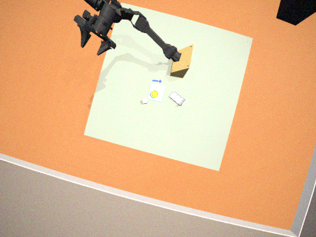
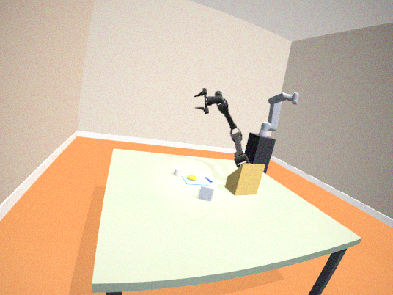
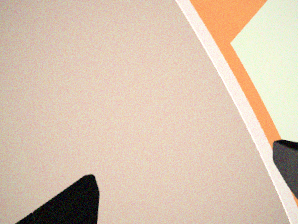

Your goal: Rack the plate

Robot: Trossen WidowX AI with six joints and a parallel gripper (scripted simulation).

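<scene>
Right now the yellow plate is 470 mm below my gripper tip and 310 mm to the left of it. Also, from my gripper tip: dish rack (520 mm to the left, 470 mm below, 20 mm behind).
</scene>
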